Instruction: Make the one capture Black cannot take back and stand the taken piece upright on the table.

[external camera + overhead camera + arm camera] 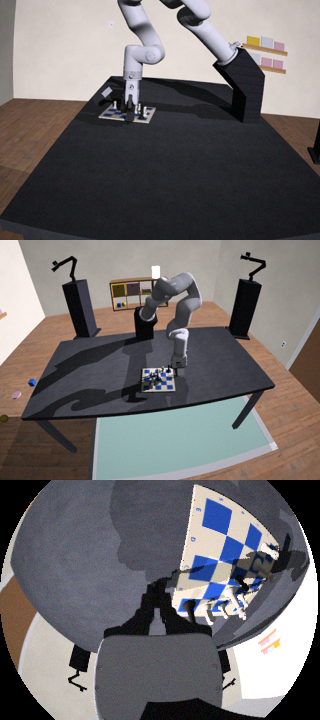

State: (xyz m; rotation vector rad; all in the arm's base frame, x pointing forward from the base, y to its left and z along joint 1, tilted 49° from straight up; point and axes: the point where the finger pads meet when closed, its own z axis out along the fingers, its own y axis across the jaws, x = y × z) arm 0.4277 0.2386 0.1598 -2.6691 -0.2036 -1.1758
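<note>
My gripper is now 130 mm to the left of the white piece and 30 mm short of it. Also, from my hand: blue-and-cream chessboard 130 mm to the right, 60 mm ahead, 30 mm below.
</note>
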